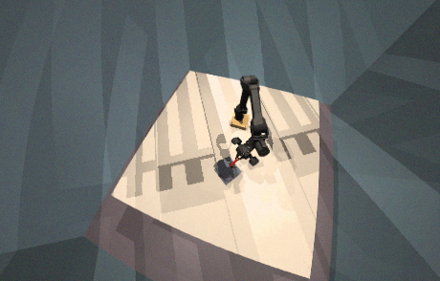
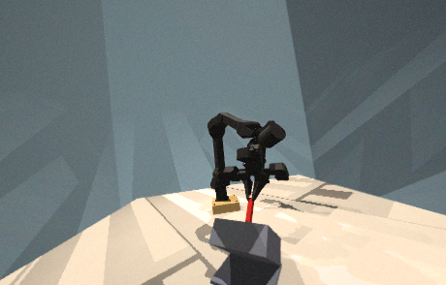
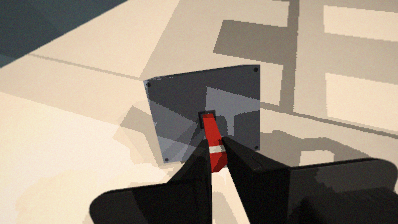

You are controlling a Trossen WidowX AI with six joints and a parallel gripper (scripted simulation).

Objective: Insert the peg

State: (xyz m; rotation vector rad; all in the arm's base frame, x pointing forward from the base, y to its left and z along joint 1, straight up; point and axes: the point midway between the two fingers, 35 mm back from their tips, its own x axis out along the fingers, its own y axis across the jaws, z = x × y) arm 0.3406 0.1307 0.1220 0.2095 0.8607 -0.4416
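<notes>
Now: gripper tip 5 cm short of the grey sloped panel, 2 cm to the left of it and 7 cm above it. The rest, counted from my gripper tip: red peg: 1 cm below.
</notes>
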